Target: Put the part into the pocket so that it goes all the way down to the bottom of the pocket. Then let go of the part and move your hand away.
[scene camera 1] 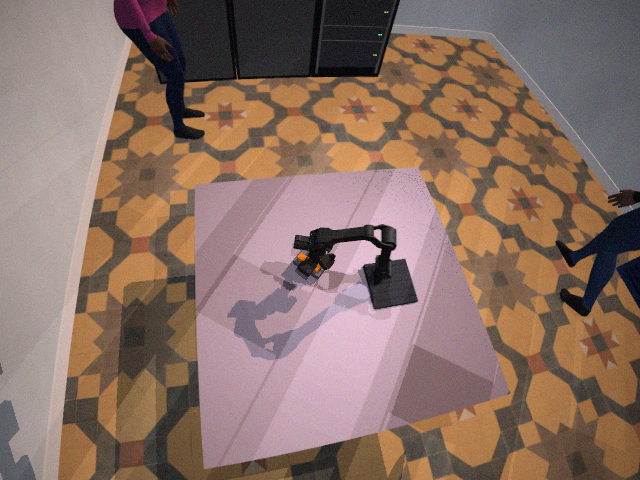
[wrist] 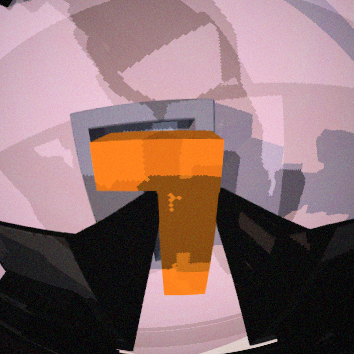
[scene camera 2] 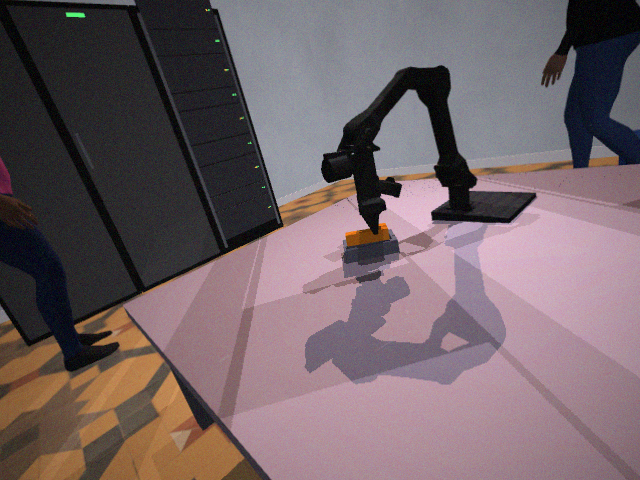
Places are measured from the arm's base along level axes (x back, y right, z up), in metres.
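Pixels of known places: gripper, fingertip midpoint: point(scene camera 1: 312, 265) point(wrist: 186, 195) point(scene camera 2: 375, 232); arm's base at its link origin: point(scene camera 1: 380, 273) point(scene camera 2: 459, 205).
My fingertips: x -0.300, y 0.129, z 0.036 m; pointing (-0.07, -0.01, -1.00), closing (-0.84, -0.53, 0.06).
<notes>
For each thing: its top centre in the pictures, then the offset to it from my fingertips. Level surfaces: height alone.
- orange L-shaped part at its top centre: point(wrist: 161, 247) point(scene camera 2: 365, 227) point(scene camera 1: 310, 259) dz +0.015, dx +0.000, dy +0.027 m
- grey-blue block with the pocket, top centre: point(wrist: 149, 207) point(scene camera 2: 368, 239) point(scene camera 1: 311, 261) dz -0.023, dx +0.008, dy +0.030 m
- pink table at its surface level: dz -0.059 m
The orange L-shaped part point(scene camera 1: 301, 256) point(scene camera 2: 356, 238) point(wrist: 187, 230) is between the fingers of my gripper point(scene camera 2: 374, 230) point(wrist: 186, 195), which is shut on its stem. The grey-blue block with the pocket point(scene camera 2: 369, 253) point(wrist: 82, 155) stands on the table under the part. In scene camera 2 the part stands up above the block's rim. In the wrist view a dark strip of the pocket shows beyond the part's wide bar. The part and my fingers hide most of the pocket, so how deep the part's lower edge sits cannot be seen.
The pink table point(scene camera 1: 330, 392) point(scene camera 2: 413, 428) carries the arm's black base plate point(scene camera 1: 391, 289) point(scene camera 2: 485, 206) beside the block. Arm shadows lie across the table. Dark cabinets point(scene camera 1: 273, 38) point(scene camera 2: 87, 129) and two people stand beyond the table.
</notes>
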